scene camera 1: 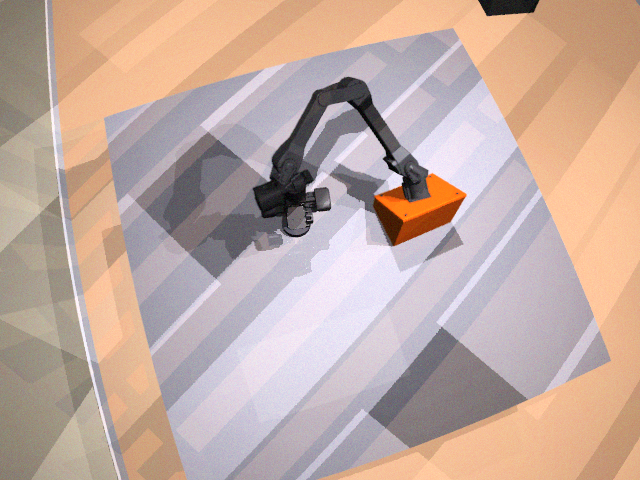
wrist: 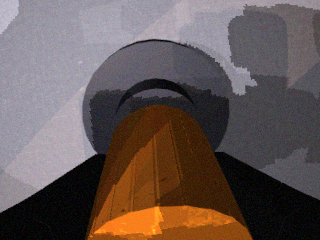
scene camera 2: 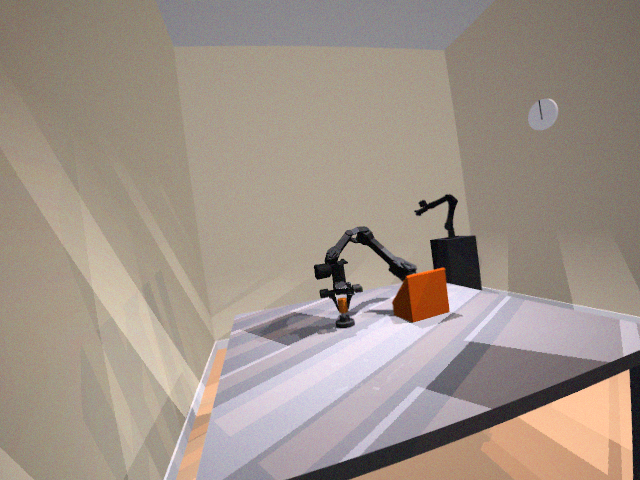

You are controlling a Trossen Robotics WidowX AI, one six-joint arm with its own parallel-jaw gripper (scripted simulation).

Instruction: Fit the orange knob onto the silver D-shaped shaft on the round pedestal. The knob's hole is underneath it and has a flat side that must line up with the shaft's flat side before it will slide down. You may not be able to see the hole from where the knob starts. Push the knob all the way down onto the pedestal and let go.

Note:
The pictures show: my gripper, an orange knob and a round dark pedestal.
My gripper shows as well in the wrist view.

